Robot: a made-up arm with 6 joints.
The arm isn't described. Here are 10 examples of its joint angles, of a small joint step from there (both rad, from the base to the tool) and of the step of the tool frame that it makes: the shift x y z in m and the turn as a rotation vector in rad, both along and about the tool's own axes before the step.
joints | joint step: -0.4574 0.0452 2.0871 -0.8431 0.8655 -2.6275 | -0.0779 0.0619 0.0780 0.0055 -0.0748 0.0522
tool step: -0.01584 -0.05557 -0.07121 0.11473 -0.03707 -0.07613
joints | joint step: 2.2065 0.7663 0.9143 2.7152 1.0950 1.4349 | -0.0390 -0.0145 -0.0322 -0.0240 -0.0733 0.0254
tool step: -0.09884 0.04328 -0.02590 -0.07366 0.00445 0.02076
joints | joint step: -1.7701 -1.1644 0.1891 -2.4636 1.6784 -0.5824 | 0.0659 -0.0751 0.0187 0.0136 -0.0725 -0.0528
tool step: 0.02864 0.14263 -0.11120 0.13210 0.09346 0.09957
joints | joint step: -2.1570 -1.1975 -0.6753 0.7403 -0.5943 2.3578 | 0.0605 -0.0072 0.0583 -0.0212 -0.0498 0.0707
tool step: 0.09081 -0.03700 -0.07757 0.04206 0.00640 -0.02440
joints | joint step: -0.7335 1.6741 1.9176 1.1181 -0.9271 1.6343 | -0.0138 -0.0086 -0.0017 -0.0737 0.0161 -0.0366
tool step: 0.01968 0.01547 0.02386 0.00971 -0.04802 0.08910
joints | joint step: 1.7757 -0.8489 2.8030 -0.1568 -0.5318 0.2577 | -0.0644 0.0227 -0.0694 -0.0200 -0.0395 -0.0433
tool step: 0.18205 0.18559 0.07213 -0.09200 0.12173 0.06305
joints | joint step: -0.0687 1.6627 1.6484 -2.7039 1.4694 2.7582 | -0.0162 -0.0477 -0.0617 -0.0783 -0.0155 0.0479
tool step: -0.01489 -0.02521 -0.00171 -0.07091 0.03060 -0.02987
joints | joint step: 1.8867 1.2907 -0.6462 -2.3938 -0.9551 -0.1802 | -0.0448 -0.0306 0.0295 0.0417 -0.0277 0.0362
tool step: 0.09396 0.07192 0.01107 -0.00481 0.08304 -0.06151
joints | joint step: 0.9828 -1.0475 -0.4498 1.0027 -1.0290 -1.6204 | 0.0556 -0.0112 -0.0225 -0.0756 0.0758 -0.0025
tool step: 0.08075 0.03420 -0.02226 -0.10156 0.11404 0.03114
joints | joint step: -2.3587 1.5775 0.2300 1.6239 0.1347 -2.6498 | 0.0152 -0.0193 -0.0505 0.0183 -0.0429 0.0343
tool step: 0.04286 -0.04685 -0.01309 0.04856 -0.01622 -0.06376
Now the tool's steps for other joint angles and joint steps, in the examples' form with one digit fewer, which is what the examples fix.
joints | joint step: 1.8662 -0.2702 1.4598 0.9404 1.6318 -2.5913 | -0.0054 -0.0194 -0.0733 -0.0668 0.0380 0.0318
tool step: 0.0235 -0.0358 -0.0438 -0.0574 -0.0302 0.0061
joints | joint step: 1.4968 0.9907 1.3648 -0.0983 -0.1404 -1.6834 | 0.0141 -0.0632 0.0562 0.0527 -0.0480 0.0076
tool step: 0.0968 0.2762 -0.0785 -0.0683 0.0210 -0.0571
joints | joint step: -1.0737 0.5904 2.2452 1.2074 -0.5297 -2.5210 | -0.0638 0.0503 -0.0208 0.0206 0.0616 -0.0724
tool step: 0.0175 -0.1672 0.0238 -0.0060 0.0438 -0.0341
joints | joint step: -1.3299 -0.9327 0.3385 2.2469 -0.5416 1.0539 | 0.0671 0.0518 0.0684 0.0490 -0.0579 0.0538
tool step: 0.0063 0.0082 0.0485 -0.0415 0.0367 -0.0274
